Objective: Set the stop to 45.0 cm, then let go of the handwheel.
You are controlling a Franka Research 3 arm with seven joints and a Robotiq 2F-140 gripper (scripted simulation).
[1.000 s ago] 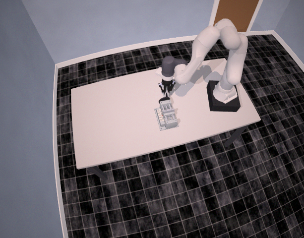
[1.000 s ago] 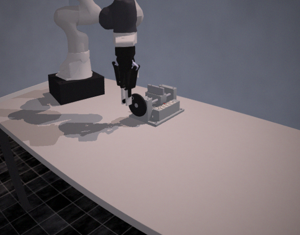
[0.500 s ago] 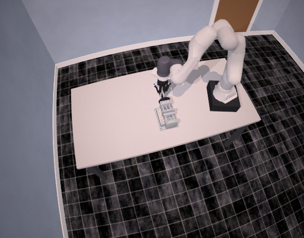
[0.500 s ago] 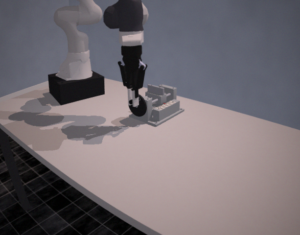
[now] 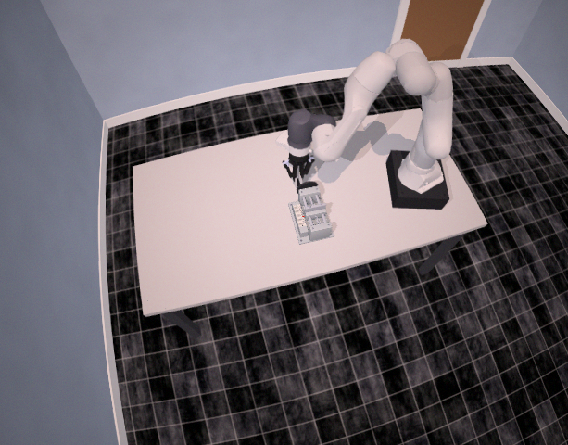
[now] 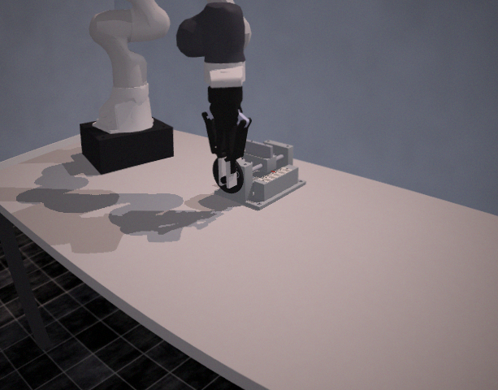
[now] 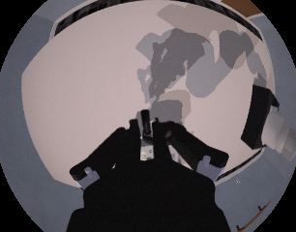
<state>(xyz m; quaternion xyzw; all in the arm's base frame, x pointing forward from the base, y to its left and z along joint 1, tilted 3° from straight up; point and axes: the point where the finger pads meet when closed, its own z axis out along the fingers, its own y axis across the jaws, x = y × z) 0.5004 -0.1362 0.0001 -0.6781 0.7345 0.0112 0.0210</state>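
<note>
Right now my hand is 20 mm to the right of the black handwheel, 20 mm above it and 10 mm past it. From my hand the other things lie so: grey stop fixture (150 mm to the left, 10 mm below, 10 mm behind).
</note>
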